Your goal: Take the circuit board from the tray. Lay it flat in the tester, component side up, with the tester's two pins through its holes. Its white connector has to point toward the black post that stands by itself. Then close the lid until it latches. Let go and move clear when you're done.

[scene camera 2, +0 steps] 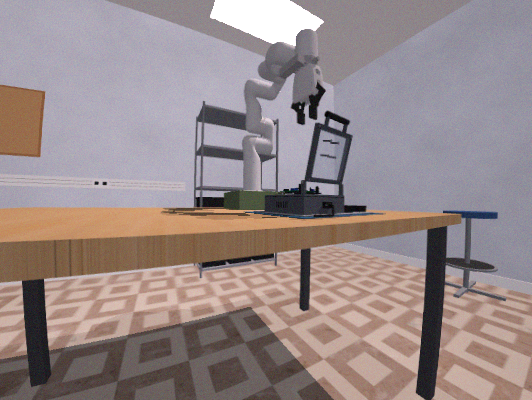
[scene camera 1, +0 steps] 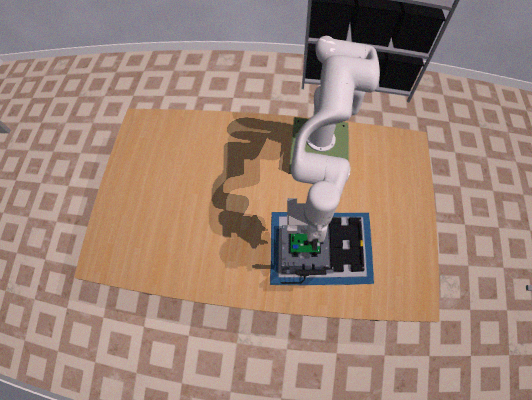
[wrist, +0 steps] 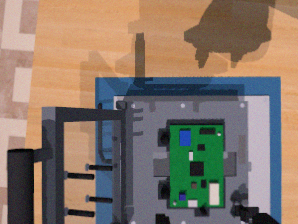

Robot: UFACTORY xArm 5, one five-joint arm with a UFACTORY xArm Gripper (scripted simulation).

Labels:
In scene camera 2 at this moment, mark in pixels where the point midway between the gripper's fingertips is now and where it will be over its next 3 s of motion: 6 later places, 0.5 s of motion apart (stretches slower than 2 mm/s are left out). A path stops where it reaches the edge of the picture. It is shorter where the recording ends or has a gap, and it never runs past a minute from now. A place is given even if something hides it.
The gripper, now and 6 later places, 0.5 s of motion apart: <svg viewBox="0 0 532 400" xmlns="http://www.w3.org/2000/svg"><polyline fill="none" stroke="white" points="306,121 325,113 336,108 337,108 337,110 337,117 337,122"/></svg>

